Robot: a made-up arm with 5 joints.
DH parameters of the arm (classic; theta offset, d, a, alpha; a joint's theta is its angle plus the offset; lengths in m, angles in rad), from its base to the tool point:
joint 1: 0 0.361 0 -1.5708
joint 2: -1.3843 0 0.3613 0
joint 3: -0.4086 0 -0.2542 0
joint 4: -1.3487 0 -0.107 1.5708
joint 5: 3.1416 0.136 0 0
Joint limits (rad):
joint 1: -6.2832..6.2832
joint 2: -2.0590..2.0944
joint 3: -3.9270..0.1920
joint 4: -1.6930..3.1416
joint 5: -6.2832..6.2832
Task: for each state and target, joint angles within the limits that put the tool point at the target. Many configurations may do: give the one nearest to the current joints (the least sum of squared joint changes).
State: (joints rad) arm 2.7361 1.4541 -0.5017 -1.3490 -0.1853
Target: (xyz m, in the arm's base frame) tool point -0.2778 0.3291 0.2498
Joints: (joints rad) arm 2.2719 1.0556 -0.4971 -1.5327 -0.1853
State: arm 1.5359 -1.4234 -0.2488 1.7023 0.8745
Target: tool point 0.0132 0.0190 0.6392
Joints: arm 0.9636 -1.3477 -0.7512 1.4220 0.8745
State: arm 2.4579 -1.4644 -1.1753 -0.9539 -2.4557
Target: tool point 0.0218 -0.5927 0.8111
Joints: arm 1.6076 -1.3123 -2.0374 -0.3199 -2.4557
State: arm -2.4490 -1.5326 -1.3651 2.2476 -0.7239
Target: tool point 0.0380 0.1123 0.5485
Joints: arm -1.8971 -1.5448 -0.9335 2.3288 -0.7239
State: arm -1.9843 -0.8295 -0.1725 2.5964 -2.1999
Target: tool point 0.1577 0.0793 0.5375
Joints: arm -2.6757 -0.7268 0.1920 3.0742 -2.1999
